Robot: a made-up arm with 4 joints.
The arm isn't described. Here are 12 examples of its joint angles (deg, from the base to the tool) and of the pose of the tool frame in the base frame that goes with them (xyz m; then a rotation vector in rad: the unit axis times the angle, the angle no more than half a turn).
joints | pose
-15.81 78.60 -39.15 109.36 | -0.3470 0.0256 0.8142 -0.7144 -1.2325 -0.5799
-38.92 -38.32 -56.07 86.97 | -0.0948 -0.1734 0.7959 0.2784 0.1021 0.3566
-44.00 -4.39 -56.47 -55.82 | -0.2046 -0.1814 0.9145 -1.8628 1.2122 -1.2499
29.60 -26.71 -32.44 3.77 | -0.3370 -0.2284 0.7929 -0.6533 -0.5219 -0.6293
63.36 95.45 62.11 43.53 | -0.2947 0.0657 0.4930 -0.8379 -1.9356 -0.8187
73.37 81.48 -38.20 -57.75 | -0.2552 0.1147 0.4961 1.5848 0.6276 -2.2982
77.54 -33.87 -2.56 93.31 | -0.3822 -0.1757 0.6909 -0.3358 -1.6274 1.3470
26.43 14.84 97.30 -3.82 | -0.3719 -0.2244 0.7654 -0.7691 -1.1436 0.8267
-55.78 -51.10 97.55 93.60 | -0.0268 -0.2325 0.6766 -2.5481 -0.0321 -1.2208
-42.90 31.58 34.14 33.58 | -0.2768 -0.1812 0.9096 -0.2677 -0.0244 0.3385
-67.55 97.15 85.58 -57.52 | -0.2958 -0.0281 0.9786 -1.9098 0.3232 -0.3811
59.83 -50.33 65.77 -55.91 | -0.2583 -0.2591 0.8684 -1.2528 -1.3363 0.2562
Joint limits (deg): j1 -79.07..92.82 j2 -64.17..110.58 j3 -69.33..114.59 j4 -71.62..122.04
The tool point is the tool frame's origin. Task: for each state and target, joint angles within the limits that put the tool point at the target. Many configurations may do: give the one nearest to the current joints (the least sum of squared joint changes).
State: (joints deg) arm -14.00 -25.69 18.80 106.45
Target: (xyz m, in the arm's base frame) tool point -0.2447 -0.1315 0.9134
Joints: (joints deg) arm -40.04 18.52 -10.24 116.28
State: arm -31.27 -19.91 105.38 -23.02
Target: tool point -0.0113 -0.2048 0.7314
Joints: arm -19.59 -51.09 98.52 -45.49
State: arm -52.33 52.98 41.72 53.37
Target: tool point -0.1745 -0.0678 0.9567
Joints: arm -79.07 57.46 36.93 100.45
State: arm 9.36 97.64 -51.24 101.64
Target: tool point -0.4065 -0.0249 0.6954
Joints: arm 26.80 57.09 -52.50 87.06
